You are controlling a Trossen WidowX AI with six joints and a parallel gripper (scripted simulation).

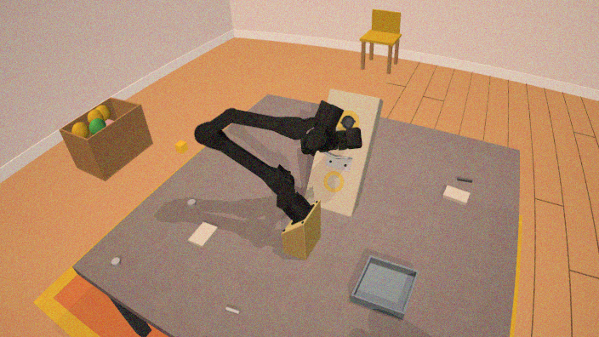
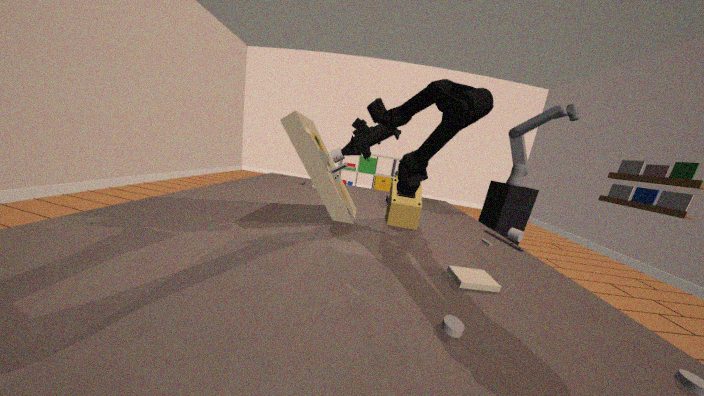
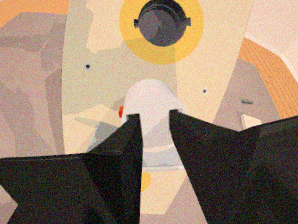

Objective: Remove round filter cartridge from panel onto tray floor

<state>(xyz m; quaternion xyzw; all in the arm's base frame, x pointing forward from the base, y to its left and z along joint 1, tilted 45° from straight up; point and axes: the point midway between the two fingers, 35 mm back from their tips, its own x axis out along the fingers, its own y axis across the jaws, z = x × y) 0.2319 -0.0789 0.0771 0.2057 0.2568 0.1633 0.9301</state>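
Right now my gripper tip is 1 cm short of the round filter cartridge and 1 cm above it. The rest, counted from my gripper tip: grey tray (32 cm behind, 28 cm to the right, 21 cm below); then service panel (5 cm below, 5 cm ahead); then dark pin (42 cm to the right, 27 cm ahead, 22 cm below).
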